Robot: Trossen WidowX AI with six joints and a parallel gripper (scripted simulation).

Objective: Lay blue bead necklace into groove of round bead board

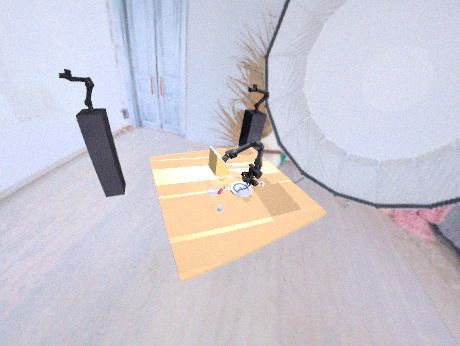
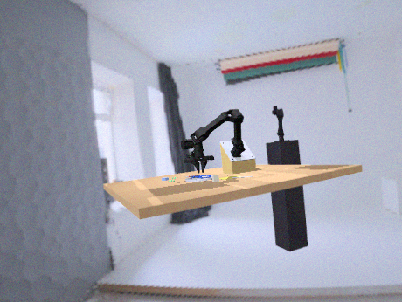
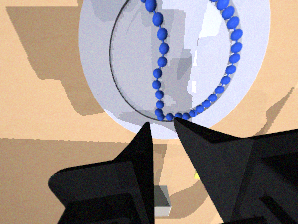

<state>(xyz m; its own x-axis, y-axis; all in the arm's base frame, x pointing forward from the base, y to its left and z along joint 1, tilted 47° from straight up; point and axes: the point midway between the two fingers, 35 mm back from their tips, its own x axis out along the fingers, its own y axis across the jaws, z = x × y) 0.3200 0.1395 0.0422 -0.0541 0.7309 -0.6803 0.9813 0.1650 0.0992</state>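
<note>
My gripper tip is 6 cm to the left of the round bead board, 3 cm above it and 2 cm past it. Also, from my gripper tip: yellow flat piece 15 cm behind, 10 cm to the left, 4 cm below; then red-and-grey object 24 cm to the right, 4 cm below, 4 cm behind; then white cylinder 18 cm to the left, 3 cm below, 2 cm behind.
</note>
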